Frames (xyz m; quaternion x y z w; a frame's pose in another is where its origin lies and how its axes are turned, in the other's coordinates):
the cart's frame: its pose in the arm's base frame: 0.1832 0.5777 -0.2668 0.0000 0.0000 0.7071 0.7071
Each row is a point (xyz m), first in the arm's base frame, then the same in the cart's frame.
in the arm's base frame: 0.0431 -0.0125 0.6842
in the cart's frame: -0.5902 0.1401 0.9510
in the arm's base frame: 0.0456 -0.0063 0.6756
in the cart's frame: -0.5840 0.1376 0.9424
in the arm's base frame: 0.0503 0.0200 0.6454
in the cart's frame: -0.5577 0.1329 0.9122
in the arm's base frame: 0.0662 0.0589 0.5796
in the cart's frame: -0.5188 0.1170 0.8464
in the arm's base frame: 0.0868 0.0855 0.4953
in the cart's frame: -0.4922 0.0964 0.7621
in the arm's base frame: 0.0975 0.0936 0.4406
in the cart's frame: -0.4841 0.0857 0.7074
